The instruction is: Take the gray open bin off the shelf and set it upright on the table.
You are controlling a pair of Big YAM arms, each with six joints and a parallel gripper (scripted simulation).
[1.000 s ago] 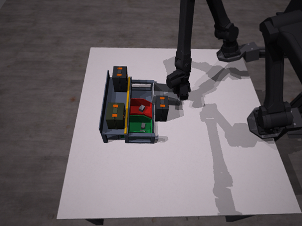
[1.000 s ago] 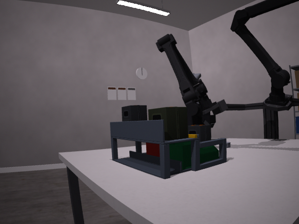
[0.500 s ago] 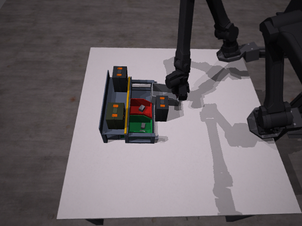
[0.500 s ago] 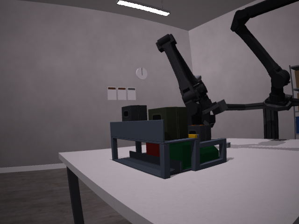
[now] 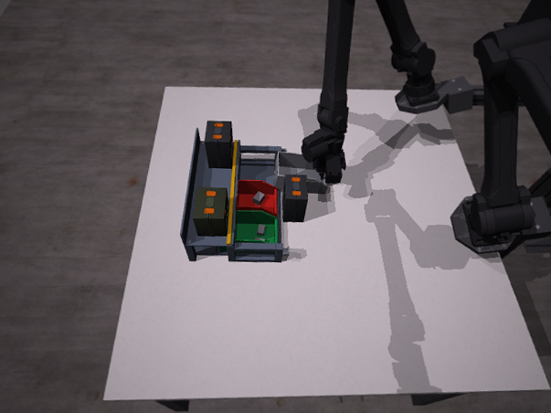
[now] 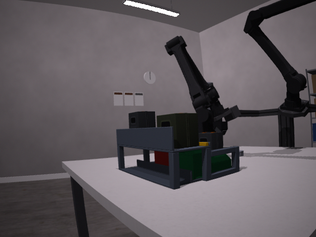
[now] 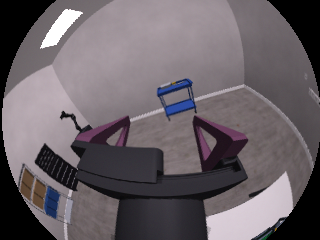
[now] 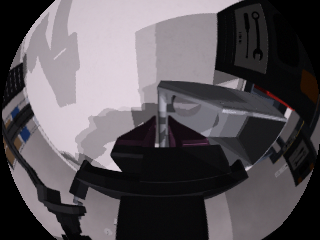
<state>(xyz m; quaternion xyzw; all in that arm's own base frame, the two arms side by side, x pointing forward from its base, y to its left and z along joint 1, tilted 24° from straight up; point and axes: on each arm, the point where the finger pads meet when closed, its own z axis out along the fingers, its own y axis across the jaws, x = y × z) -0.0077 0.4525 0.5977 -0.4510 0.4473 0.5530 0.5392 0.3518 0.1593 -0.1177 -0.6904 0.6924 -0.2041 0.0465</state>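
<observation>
Now: right hand 80 mm short of the gray bin, 20 mm below it and 10 mm to the left of it. The rest, counted from my right hand: green bin: 270 mm ahead, 190 mm to the left, 10 mm above; then red bin: 260 mm ahead, 70 mm to the left, 10 mm above; then shelf: 280 mm ahead, 70 mm to the left, 40 mm above.
</observation>
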